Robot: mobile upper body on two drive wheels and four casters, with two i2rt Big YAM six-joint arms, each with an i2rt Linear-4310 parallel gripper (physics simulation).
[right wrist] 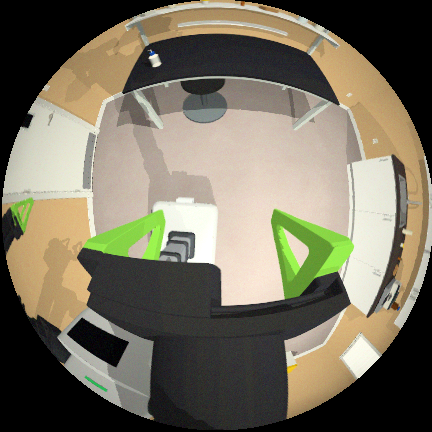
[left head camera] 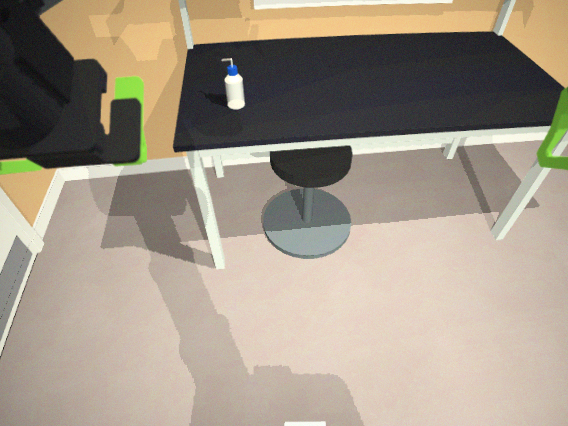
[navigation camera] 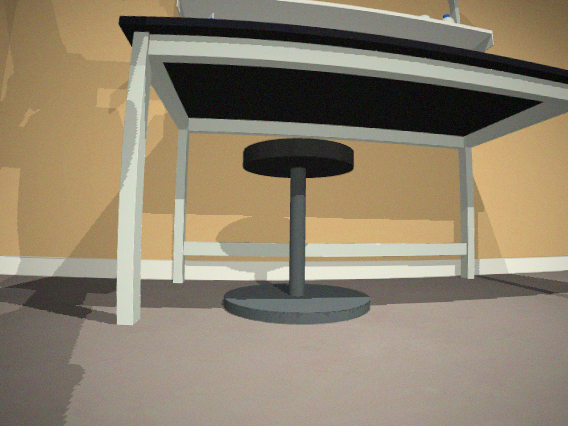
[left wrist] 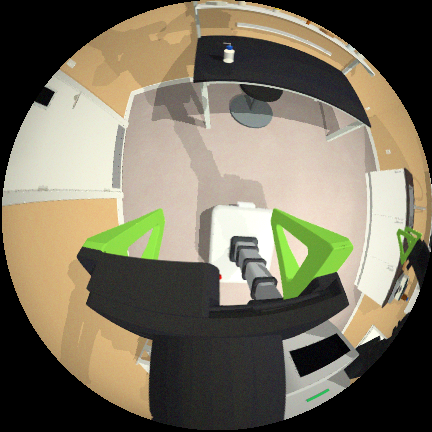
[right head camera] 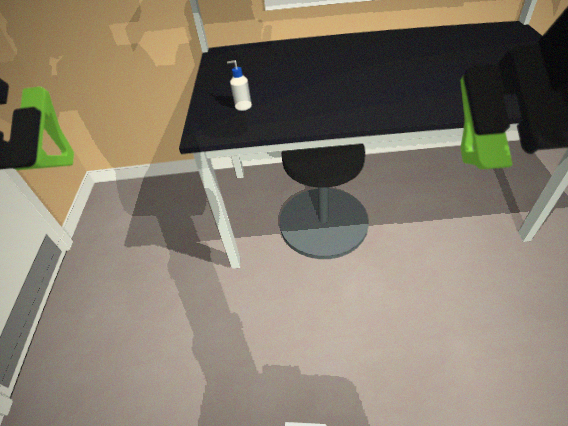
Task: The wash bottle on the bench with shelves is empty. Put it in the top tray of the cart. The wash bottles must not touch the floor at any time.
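Frame: origin at the left arm's base, x left, y back, z up, level; metres.
Seen in the pictures: left gripper, fingertip midpoint: point(right wrist: 28, 200) point(left head camera: 92, 158) point(left wrist: 217, 214) point(right head camera: 27, 163); right gripper, fingertip midpoint: point(right wrist: 217, 214) point(left wrist: 401, 228) point(right head camera: 520, 150).
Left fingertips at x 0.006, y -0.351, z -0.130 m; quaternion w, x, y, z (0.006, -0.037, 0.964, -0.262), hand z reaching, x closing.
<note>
A point is followed by its place in that frame.
A white wash bottle with a blue cap point(left head camera: 235, 92) {z -0.581, x -0.002, y -1.236 m} point(right head camera: 241, 93) {z -0.580, x -0.004, y -1.237 m} point(left wrist: 228, 54) {z -0.568, x 0.004, y -1.236 m} point(right wrist: 154, 60) {z -0.582, x -0.007, y -1.238 m} stands upright near the left end of the black bench top point(left head camera: 375, 85) {z -0.648, x -0.521, y -1.397 m} point(right head camera: 350, 85) {z -0.648, x -0.388, y -1.381 m} point(left wrist: 270, 65) {z -0.648, x -0.273, y -1.297 m} point(right wrist: 225, 57) {z -0.648, x -0.447, y -1.307 m} point(navigation camera: 310, 38) {z -0.673, x -0.297, y -1.100 m}. My left gripper point(left wrist: 217, 214) {z -0.130, x 0.006, y -0.351 m} is open and empty, raised in front of the bench and well apart from the bottle. My right gripper point(right wrist: 217, 214) {z -0.127, x -0.448, y -0.349 m} is also open and empty, farther right and away from the bottle. The cart does not show in the current views.
A round stool point(left head camera: 312, 167) point(right head camera: 325, 167) point(left wrist: 251, 111) point(right wrist: 205, 106) point(navigation camera: 298, 157) stands partly under the bench. A shelf point(navigation camera: 325, 20) above the bench holds a blue-capped item point(navigation camera: 446, 19). A white door point(left wrist: 50, 145) {z -0.409, x 1.037, y -0.670 m} point(right wrist: 50, 160) {z -0.679, x 1.037, y -0.674 m} is at left, and white cabinets point(left wrist: 390, 220) {z -0.851, x -2.183, y -0.365 m} point(right wrist: 372, 225) {z -0.913, x -2.194, y -0.269 m} are at right.
</note>
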